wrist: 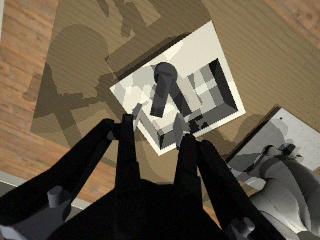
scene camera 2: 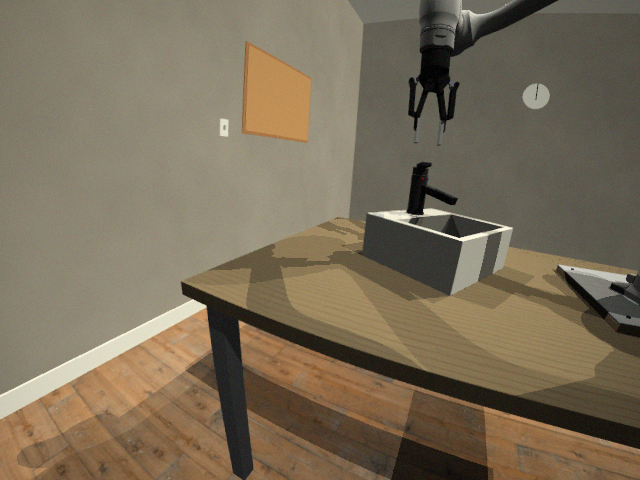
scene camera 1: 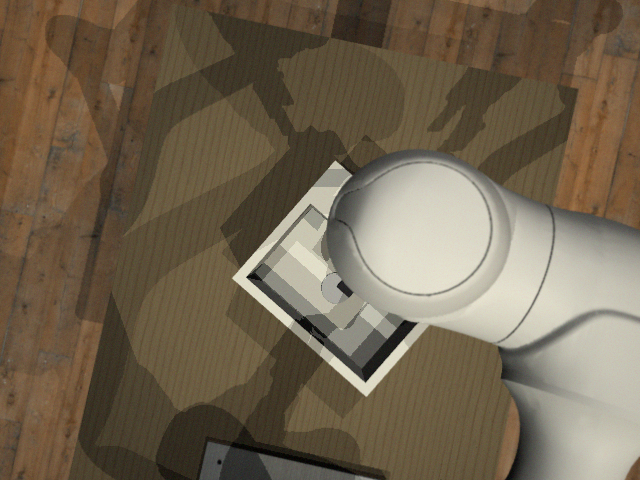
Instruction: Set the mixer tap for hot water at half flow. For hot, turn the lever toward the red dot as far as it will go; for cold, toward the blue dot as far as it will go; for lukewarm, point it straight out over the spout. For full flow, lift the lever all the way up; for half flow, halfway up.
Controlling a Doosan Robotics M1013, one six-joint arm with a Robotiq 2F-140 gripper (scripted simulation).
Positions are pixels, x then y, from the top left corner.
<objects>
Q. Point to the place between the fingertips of the gripper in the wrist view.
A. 158,115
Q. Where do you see a black mixer tap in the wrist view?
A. At 175,92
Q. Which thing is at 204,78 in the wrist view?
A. A white sink.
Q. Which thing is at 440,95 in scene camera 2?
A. The gripper.
</objects>
